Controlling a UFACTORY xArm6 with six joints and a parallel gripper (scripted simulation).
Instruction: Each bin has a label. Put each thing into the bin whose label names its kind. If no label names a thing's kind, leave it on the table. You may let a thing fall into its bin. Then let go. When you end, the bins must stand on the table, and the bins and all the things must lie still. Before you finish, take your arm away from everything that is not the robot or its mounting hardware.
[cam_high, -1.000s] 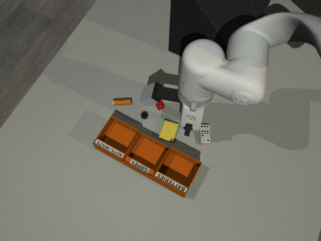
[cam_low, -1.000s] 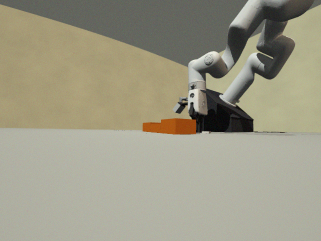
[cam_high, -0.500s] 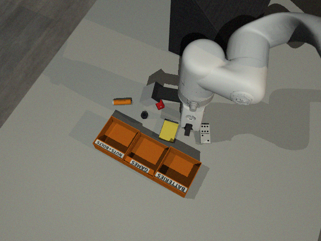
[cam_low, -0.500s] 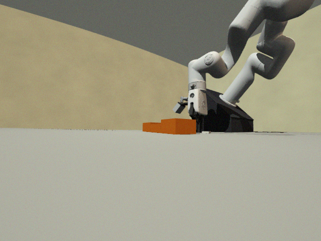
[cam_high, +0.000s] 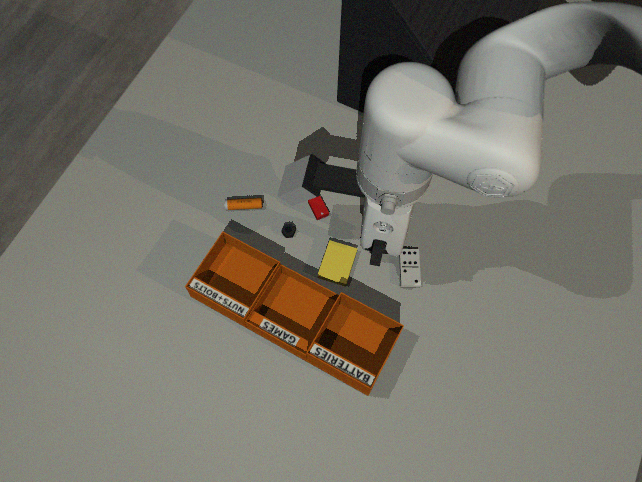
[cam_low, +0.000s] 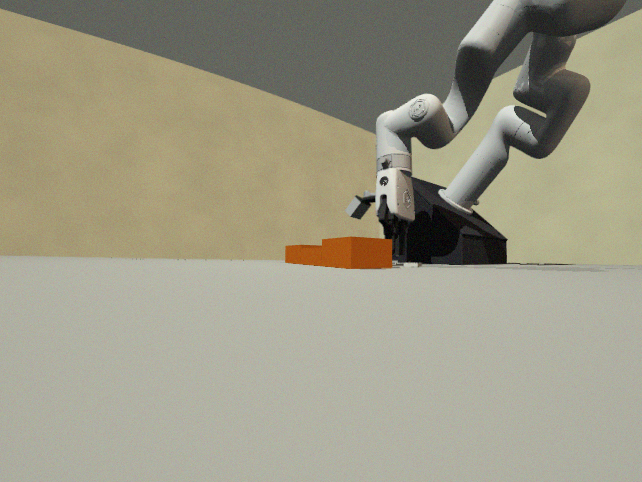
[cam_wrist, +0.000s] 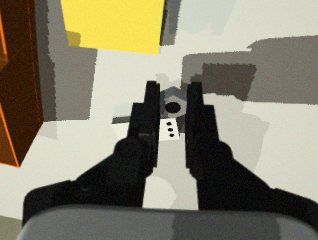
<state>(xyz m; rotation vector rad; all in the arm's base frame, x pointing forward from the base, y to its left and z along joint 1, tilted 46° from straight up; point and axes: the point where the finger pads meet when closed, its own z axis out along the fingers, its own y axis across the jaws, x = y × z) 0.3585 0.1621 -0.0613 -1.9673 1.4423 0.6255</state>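
The black hex nut is 30 mm ahead of my hand, 110 mm to the right of it and 40 mm below it. The rest, counted from my hand: silver nut (20 mm below); white domino (10 mm ahead, 50 mm to the left, 40 mm below); yellow block (40 mm ahead, 30 mm to the right, 40 mm below).
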